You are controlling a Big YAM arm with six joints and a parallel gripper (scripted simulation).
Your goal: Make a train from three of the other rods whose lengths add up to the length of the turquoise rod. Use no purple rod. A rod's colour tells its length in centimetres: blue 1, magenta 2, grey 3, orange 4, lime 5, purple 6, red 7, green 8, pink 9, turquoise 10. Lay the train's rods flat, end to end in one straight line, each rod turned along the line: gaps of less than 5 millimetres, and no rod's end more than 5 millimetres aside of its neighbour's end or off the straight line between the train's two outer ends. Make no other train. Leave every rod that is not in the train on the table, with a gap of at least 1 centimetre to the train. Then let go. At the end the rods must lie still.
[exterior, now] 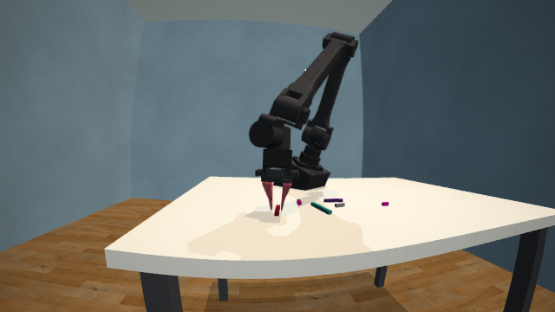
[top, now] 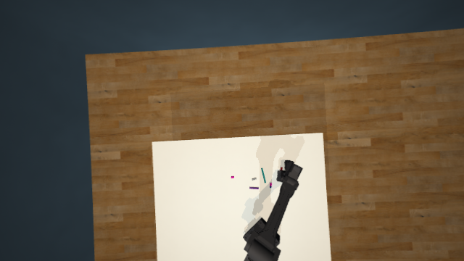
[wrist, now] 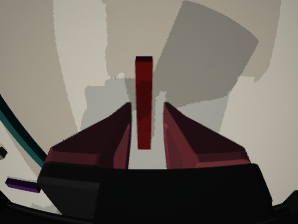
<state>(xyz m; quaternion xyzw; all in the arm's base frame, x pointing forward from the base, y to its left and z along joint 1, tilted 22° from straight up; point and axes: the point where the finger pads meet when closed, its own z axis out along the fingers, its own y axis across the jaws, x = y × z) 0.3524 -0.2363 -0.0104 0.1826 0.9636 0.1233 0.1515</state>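
The red rod is 1 cm below my hand. From my hand the other things lie so: blue rod (8 cm behind, 9 cm to the left, 1 cm below); turquoise rod (1 cm ahead, 12 cm to the left, 1 cm below); grey rod (19 cm to the left, 1 cm below).
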